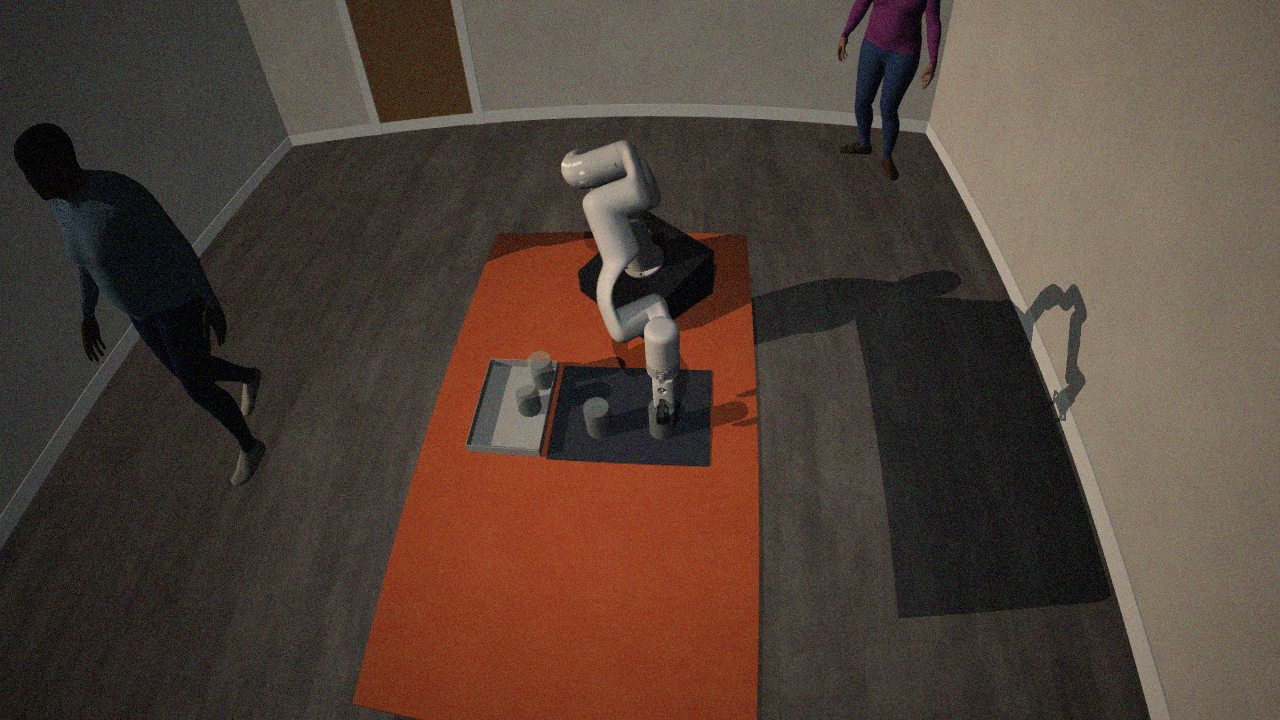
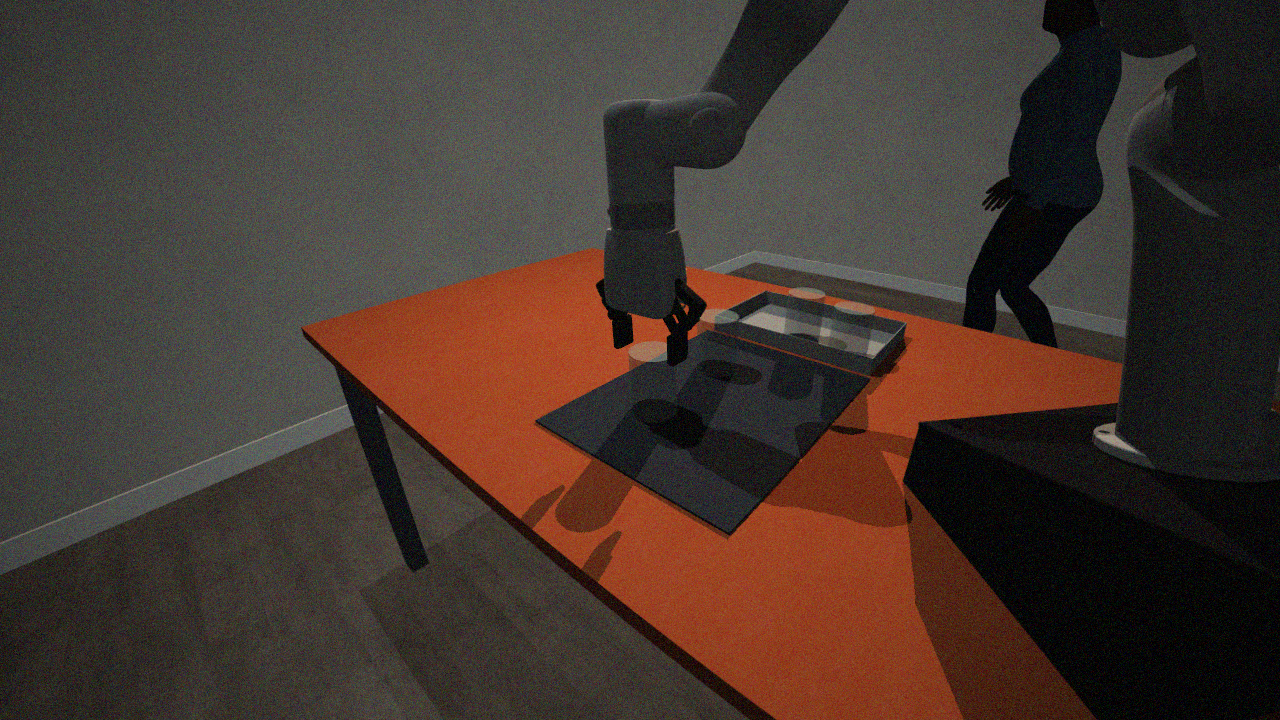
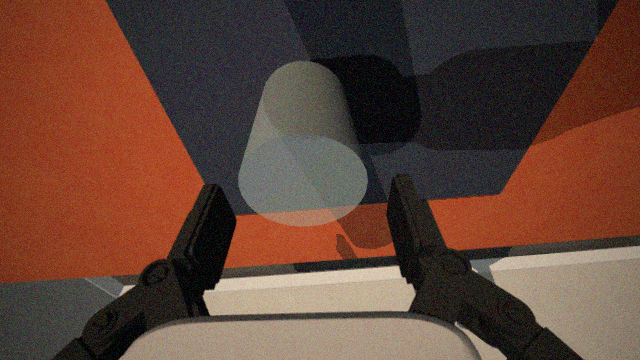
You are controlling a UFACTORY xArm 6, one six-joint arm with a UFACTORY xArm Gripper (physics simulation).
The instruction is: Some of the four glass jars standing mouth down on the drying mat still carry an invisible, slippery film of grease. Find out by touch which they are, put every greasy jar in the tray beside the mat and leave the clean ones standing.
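Places are measured from the arm's base along level axes (x ahead, y left, z up), in centimetres.
Pixels of known places: gripper, between the fingertips: [image 1: 664,407] [image 2: 649,353] [image 3: 307,198]; arm's base, origin of its link: [image 1: 643,261] [image 2: 1182,453].
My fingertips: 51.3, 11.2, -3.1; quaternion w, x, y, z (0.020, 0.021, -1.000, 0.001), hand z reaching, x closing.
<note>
Ahead of a thing's pixels: the offset from my fingertips to its top centre, as dx, dy, dz. Level surfaces: height alone.
One glass jar {+0.2, -0.8, +0.1} [image 1: 660,431] [image 2: 648,360] [image 3: 305,110] stands mouth down on the right part of the dark drying mat {dz -9.0} [image 1: 689,454] [image 2: 707,510] [image 3: 185,75]. My gripper [image 1: 663,415] [image 2: 649,346] [image 3: 307,198] is open and empty, pointing down at this jar's top; how far the tips are above it is hard to tell. A second jar {+1.4, -16.9, +0.1} [image 1: 597,418] [image 2: 718,317] stands on the mat nearer the tray. Two more jars, the rear one {-12.9, -34.9, -0.1} [image 1: 539,368] and the front one {-3.5, -36.8, -0.1} [image 1: 528,400], are in the tray {-2.9, -41.1, -6.3} [image 1: 505,450] [image 2: 805,350]. No grease shows.
The orange table {dz -9.3} [image 1: 572,573] [image 2: 501,313] carries mat and tray. The arm's black base [image 1: 684,277] [image 2: 1011,501] stands at the rear. A person in blue [image 1: 134,241] [image 2: 1065,134] is on the floor left of the table, and one in purple [image 1: 893,26] is far behind.
</note>
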